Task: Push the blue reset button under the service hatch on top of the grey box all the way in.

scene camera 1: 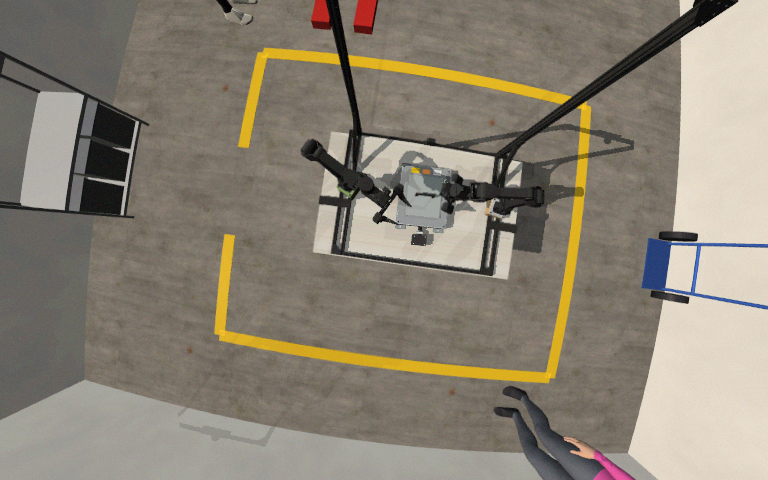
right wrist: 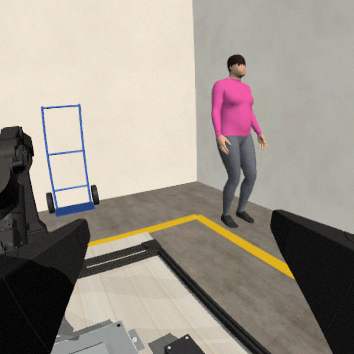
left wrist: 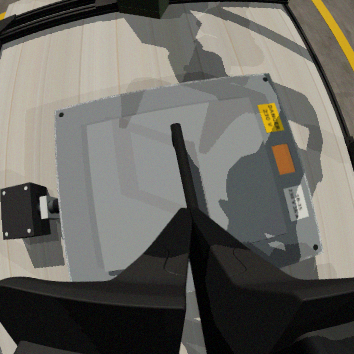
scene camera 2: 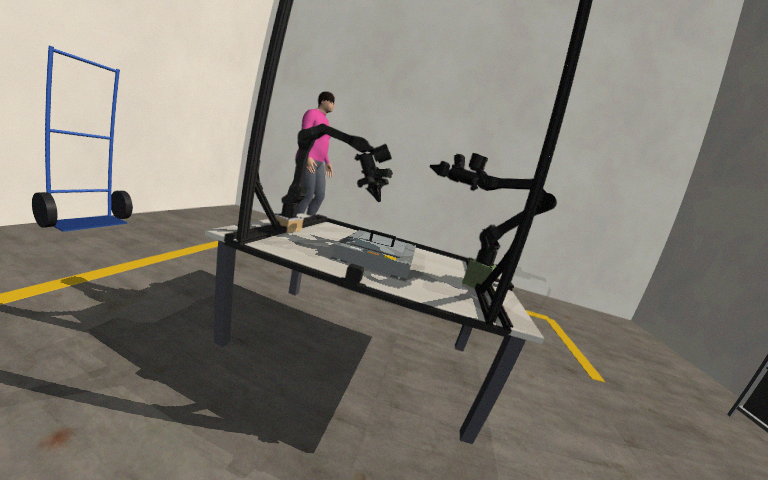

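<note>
The grey box [scene camera 1: 403, 217] [scene camera 2: 362, 261] [left wrist: 72, 150] [right wrist: 117, 335] lies on the table. Its service hatch [left wrist: 105, 200] looks closed and flat, with a black bar handle [scene camera 2: 382, 237] [left wrist: 181, 155] raised above it. The blue reset button does not show in any view. My left gripper [scene camera 2: 378, 198] [left wrist: 187, 216] is shut and empty, pointing down above the box; in the left wrist view its fingertips overlap the handle's near end, and contact cannot be told there. My right gripper [scene camera 2: 432, 168] [right wrist: 180, 224] is open and empty, held level and high at the box's other side.
A black block [scene camera 1: 419, 237] [left wrist: 20, 212] sits beside the box. A dark frame [scene camera 1: 416, 263] [scene camera 2: 421, 306] surrounds the table top [scene camera 1: 325, 240], with tall posts rising from it. A person in pink [scene camera 2: 317, 144] [right wrist: 235, 107] stands beyond the table. A blue hand truck [scene camera 1: 656, 263] stands farther away.
</note>
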